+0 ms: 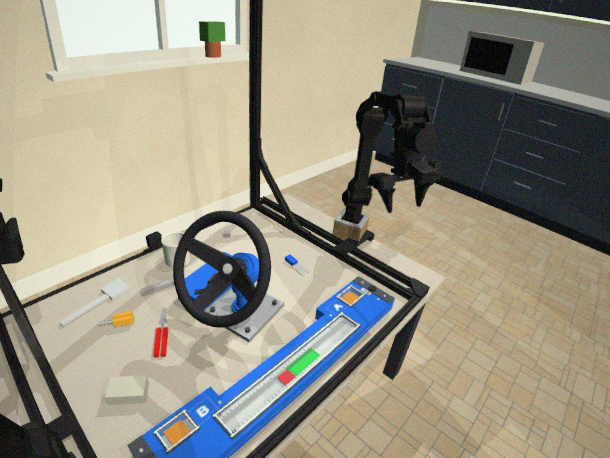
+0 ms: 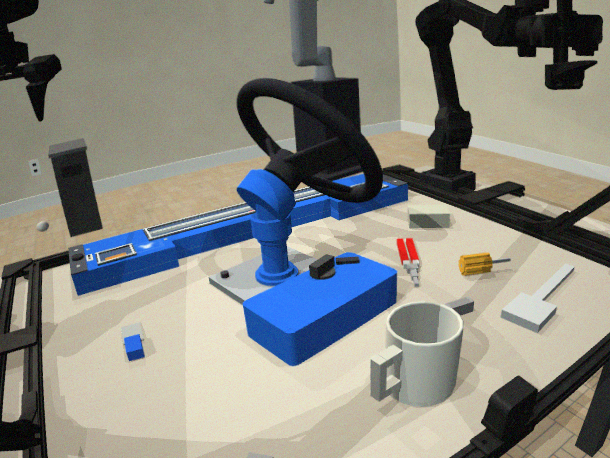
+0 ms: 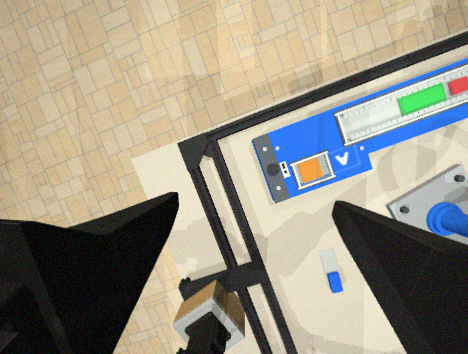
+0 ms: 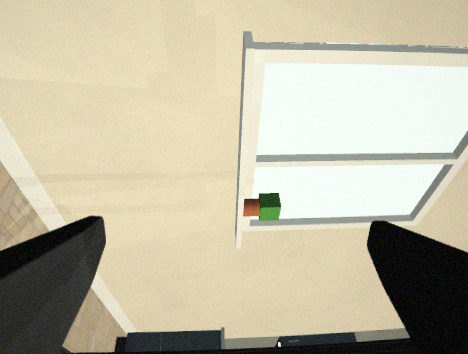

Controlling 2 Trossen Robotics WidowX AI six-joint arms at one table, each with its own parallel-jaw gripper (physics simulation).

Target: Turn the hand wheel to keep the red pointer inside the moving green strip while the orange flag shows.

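Observation:
The black hand wheel stands tilted on its blue column. On the blue gauge, the red pointer lies outside the green strip, close against its end on the B side. An orange flag shows in window A, and another orange flag shows in window B. My left gripper is open and empty, raised beyond the table's edge, away from the wheel. My right gripper is open and empty, pointing at the wall and window.
A blue box sits behind the wheel, with a grey mug near it. Red pliers, a yellow screwdriver, a pale block and a blue USB stick lie around. A black frame post rises at the table's corner.

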